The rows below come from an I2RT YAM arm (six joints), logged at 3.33 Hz.
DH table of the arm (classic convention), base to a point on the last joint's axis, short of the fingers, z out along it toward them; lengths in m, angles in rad. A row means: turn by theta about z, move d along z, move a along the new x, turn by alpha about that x. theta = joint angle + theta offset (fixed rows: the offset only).
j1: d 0.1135  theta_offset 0  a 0.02  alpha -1.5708
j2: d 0  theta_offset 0  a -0.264  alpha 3.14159
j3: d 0  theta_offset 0.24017  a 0.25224  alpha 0
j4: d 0  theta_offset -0.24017  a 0.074  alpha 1.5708
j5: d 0  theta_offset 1.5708  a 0  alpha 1.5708
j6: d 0.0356  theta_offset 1.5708  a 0  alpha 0
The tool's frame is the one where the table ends.
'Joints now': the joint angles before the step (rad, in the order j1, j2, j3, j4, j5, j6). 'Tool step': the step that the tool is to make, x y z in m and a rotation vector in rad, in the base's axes. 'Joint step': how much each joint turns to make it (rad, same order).
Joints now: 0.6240 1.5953 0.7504 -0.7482 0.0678 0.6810
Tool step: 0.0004 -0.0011 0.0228 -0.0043 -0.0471 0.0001
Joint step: -0.0001 -0.0694 0.0373 -0.0710 0.0310 -0.0001
